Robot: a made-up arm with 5 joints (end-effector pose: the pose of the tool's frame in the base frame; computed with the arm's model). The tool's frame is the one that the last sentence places.
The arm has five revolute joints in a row. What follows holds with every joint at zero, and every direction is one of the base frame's.
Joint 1 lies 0.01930 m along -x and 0.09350 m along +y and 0.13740 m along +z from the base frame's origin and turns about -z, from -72.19 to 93.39 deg.
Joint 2 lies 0.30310 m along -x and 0.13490 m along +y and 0.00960 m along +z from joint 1 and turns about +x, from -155.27 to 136.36 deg.
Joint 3 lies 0.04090 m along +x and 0.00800 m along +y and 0.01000 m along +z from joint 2 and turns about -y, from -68.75 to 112.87 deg.
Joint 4 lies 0.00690 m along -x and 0.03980 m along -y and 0.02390 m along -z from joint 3 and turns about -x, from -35.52 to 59.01 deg.
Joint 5 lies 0.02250 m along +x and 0.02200 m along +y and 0.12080 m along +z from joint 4 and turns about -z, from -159.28 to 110.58 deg.
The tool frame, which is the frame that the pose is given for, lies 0.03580 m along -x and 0.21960 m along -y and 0.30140 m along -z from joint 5; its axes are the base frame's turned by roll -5.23, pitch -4.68 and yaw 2.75 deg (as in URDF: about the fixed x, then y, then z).
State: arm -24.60 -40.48 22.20 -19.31 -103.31
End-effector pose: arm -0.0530 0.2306 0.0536 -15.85 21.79 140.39
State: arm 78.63 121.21 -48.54 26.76 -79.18
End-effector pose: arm 0.3709 0.4106 0.1459 -95.26 -75.19 144.76
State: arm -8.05 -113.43 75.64 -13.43 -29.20
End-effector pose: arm -0.0567 0.3290 0.2895 -77.51 53.03 96.70
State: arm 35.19 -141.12 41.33 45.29 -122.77
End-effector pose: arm 0.1335 0.2158 0.2122 148.46 -11.92 -130.59
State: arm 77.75 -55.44 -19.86 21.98 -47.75
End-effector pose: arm -0.1912 0.2229 0.2493 -66.30 57.98 -69.06
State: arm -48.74 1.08 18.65 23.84 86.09
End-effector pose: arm -0.3330 -0.1519 -0.1056 12.94 -28.05 -44.01
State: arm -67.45 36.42 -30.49 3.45 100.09
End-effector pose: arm -0.4284 -0.3172 0.1202 -37.06 25.67 -24.98
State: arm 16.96 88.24 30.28 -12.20 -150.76
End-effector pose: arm -0.0105 0.2900 0.3435 -109.13 -24.07 143.03
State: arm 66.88 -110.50 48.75 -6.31 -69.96
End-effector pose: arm 0.1740 0.1368 0.2296 -149.26 86.79 -71.83
